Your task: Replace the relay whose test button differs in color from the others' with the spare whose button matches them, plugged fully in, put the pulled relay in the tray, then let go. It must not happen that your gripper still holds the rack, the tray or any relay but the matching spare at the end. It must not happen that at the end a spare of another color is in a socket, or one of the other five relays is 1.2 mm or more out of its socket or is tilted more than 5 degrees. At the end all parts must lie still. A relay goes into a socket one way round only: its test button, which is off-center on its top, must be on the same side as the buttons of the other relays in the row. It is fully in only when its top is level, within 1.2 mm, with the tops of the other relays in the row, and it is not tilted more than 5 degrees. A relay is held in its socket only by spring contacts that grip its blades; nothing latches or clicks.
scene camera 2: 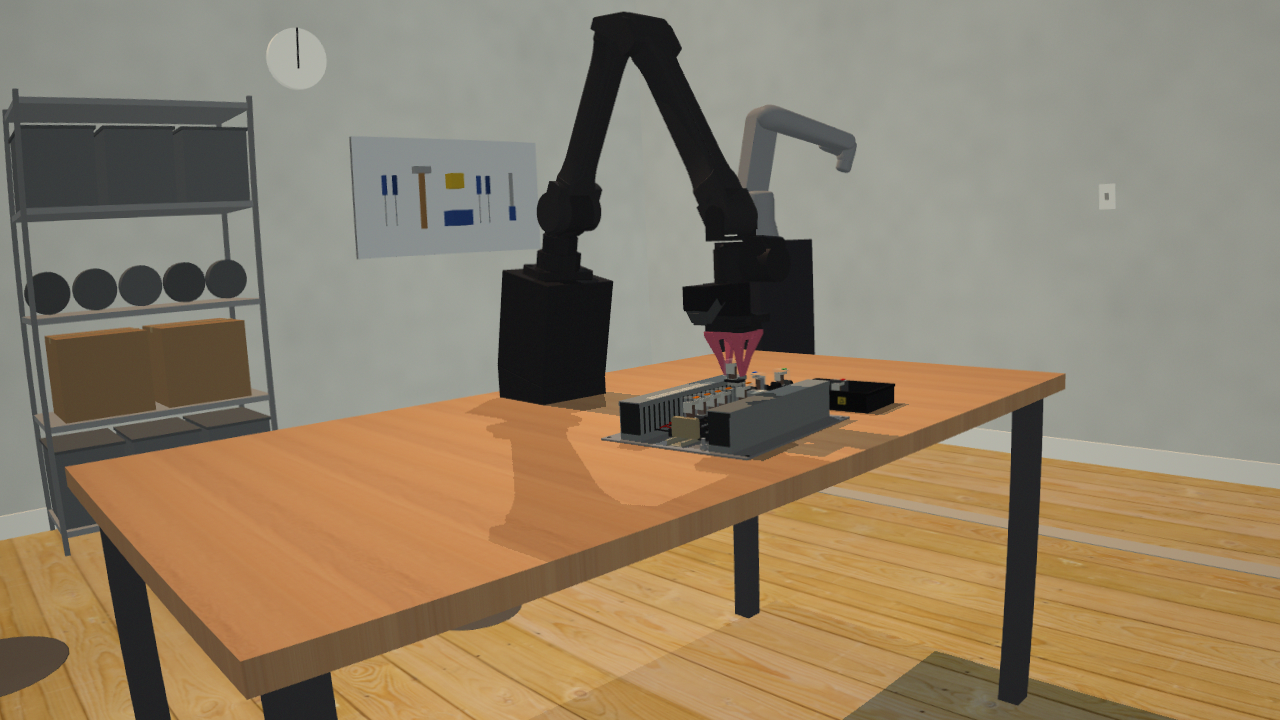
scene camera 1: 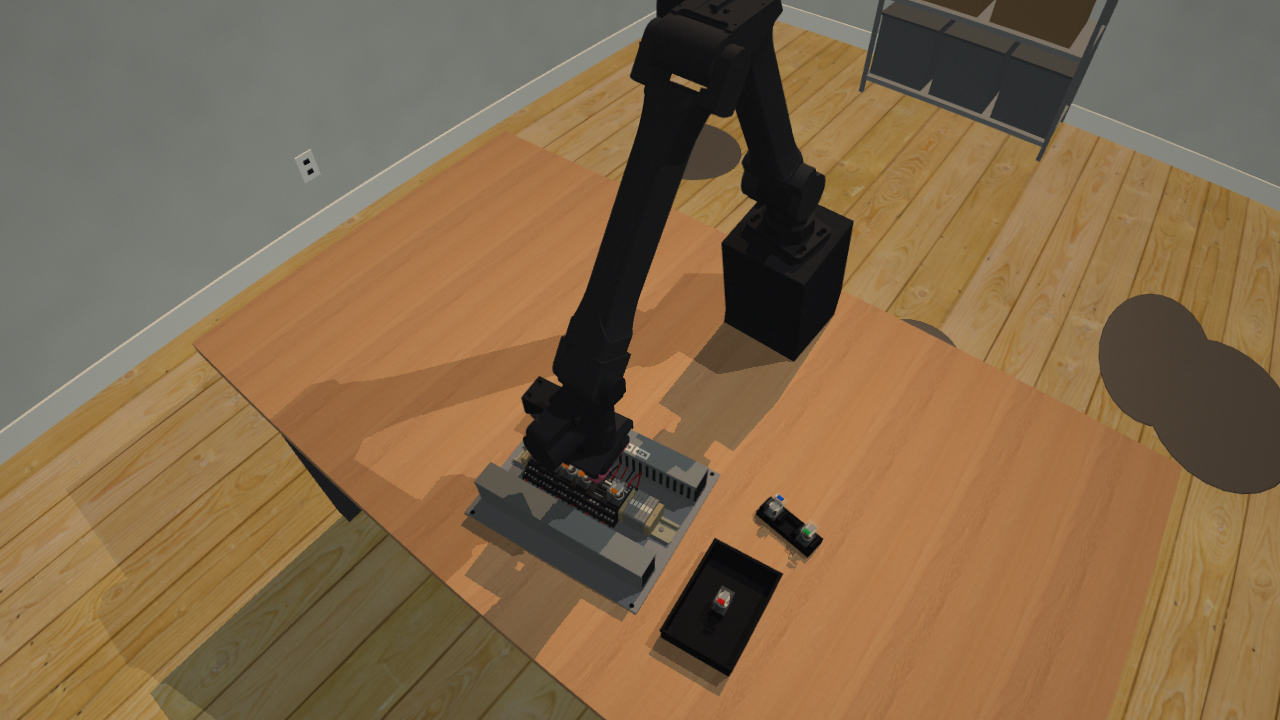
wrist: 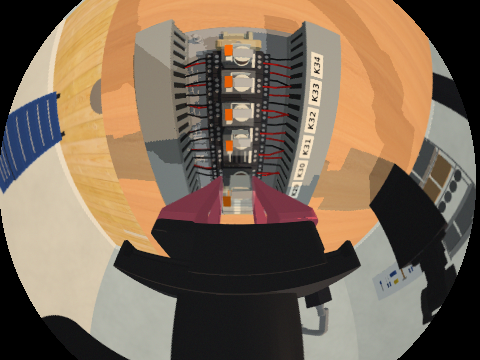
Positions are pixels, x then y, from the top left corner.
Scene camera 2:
my gripper: 734, 375
black tray: 856, 399
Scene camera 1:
my gripper: 600, 473
black tray: 691, 619
black spare holder: 786, 522
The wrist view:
my gripper: 237, 181
